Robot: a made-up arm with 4 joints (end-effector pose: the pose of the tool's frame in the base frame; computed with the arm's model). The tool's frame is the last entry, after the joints. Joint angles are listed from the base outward.
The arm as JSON. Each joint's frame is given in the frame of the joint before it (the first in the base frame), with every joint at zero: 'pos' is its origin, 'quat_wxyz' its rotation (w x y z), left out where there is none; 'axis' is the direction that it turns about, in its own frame. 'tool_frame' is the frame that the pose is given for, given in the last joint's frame.
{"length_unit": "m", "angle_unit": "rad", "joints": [
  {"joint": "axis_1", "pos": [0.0, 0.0, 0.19], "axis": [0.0, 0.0, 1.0]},
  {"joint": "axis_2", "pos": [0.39, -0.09, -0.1], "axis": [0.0, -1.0, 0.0]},
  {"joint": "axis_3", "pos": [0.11, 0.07, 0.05], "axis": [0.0, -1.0, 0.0]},
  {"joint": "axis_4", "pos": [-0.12, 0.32, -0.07], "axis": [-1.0, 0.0, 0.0]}
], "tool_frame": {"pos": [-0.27, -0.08, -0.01]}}
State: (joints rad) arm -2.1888 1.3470 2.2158 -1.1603
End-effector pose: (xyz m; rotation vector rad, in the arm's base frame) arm -0.1572 -0.6996 0.5023 -1.9752 -0.6925 1.0167
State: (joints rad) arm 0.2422 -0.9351 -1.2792 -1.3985
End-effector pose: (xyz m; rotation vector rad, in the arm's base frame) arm 0.5203 0.4336 0.4335 0.5114 1.7992 -1.3353
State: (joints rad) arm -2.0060 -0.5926 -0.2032 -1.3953
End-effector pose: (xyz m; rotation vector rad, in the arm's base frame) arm 0.2140 -0.2415 0.2433 1.6162 -0.9649 -2.0726
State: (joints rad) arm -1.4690 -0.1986 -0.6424 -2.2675
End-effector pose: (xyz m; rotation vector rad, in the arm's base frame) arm 0.3729 -0.1173 0.3247 2.2371 -1.3064 -1.6356
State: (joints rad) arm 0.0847 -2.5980 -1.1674 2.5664
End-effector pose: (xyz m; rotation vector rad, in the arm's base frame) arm 0.6159 0.4153 -0.2228 -0.8231 -0.8219 -2.6453
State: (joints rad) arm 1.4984 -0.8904 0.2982 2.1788
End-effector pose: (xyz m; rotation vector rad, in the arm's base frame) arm -0.3239 0.1992 0.2548 -2.0499 -1.3760 1.4121
